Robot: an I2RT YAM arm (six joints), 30 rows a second.
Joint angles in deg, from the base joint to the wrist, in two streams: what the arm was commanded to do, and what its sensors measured. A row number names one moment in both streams.
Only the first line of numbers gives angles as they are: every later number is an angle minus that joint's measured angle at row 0.
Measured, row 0:
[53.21, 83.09, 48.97, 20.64, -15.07, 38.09]
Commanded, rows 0 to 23:
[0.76, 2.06, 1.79, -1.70, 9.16, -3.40]
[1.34, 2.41, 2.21, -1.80, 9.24, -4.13]
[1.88, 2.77, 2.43, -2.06, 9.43, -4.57]
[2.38, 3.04, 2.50, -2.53, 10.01, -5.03]
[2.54, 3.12, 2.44, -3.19, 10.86, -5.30]
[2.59, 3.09, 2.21, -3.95, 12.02, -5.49]
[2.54, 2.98, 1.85, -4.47, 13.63, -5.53]
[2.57, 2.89, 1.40, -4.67, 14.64, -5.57]
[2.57, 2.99, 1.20, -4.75, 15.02, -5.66]
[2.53, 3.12, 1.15, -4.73, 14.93, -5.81]
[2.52, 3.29, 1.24, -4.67, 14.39, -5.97]
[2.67, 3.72, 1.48, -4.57, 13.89, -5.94]
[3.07, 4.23, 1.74, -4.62, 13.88, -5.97]
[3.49, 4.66, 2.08, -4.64, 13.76, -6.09]
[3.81, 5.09, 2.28, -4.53, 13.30, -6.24]
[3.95, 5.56, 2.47, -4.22, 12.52, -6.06]
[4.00, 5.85, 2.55, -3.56, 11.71, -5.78]
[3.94, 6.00, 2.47, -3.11, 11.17, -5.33]
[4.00, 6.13, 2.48, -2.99, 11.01, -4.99]
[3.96, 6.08, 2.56, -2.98, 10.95, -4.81]
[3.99, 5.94, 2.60, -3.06, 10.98, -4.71]
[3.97, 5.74, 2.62, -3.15, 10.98, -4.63]
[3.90, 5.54, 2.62, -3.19, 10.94, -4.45]
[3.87, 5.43, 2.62, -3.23, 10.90, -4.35]
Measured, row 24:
[4.24, 4.52, 2.78, -0.80, 9.18, -4.11]
